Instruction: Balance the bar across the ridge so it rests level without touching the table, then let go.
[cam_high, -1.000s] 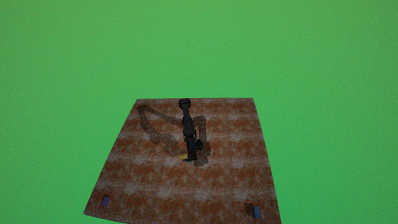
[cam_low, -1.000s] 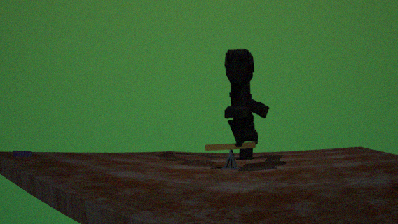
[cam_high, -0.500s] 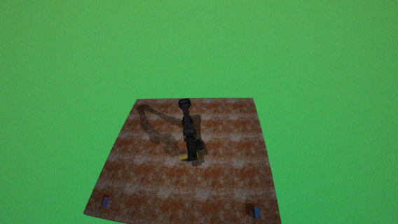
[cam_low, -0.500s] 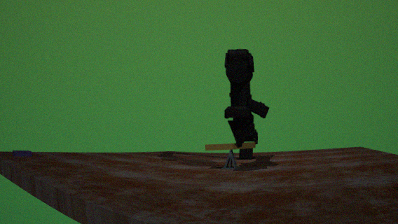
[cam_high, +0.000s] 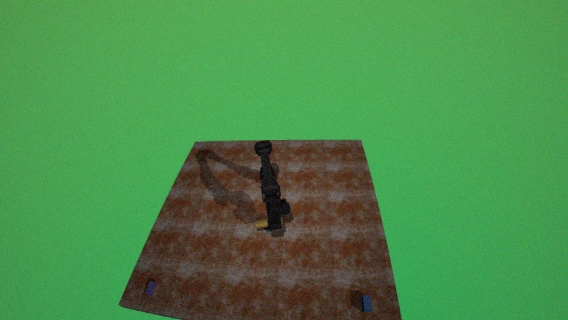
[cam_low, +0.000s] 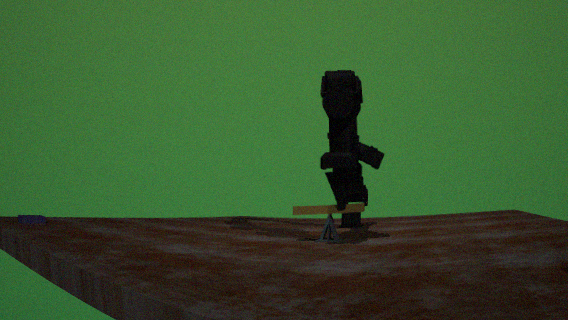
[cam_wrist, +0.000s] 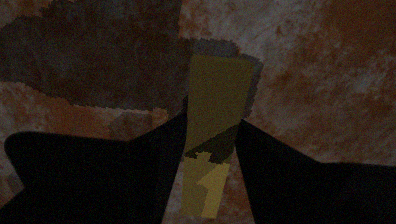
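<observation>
My gripper tip is 30 mm to the left of the yellow bar. Round my gripper tip: blue block (400 mm ahead, 420 mm to the left, 50 mm below); purple block (400 mm ahead, 580 mm to the right, 60 mm below).
</observation>
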